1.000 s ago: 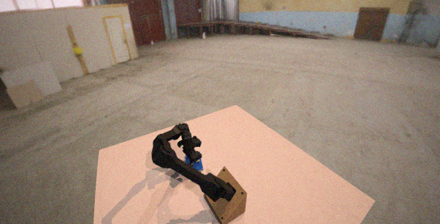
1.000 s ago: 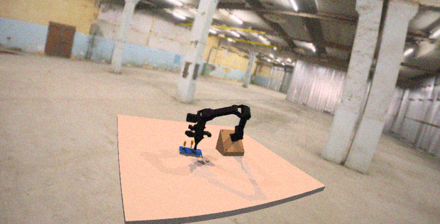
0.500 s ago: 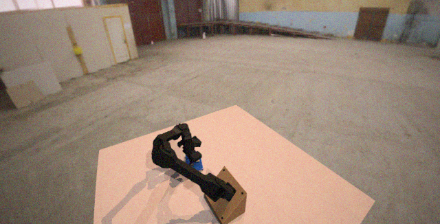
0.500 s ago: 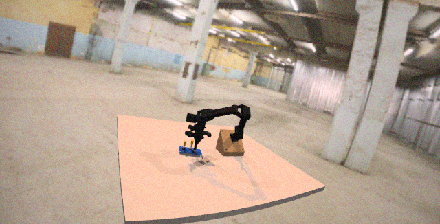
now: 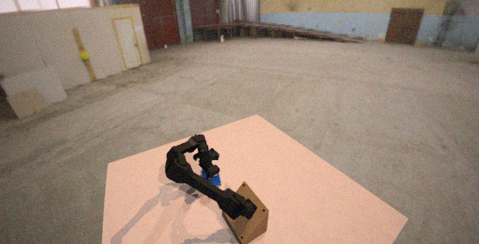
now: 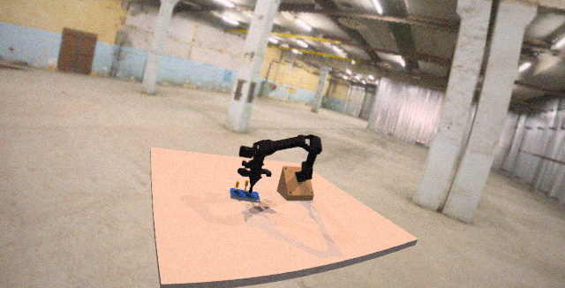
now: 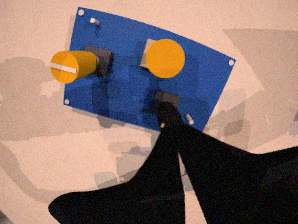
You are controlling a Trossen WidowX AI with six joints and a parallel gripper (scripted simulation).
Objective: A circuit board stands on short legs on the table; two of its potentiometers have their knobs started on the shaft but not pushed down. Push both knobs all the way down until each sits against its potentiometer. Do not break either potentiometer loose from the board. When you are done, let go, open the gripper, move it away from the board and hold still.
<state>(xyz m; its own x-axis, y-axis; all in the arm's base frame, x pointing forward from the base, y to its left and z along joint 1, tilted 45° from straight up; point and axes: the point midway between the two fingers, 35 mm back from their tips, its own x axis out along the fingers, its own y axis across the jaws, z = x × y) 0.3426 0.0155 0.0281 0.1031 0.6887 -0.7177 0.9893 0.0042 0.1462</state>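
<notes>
The black knob is 1 cm below my gripper tip.
</notes>
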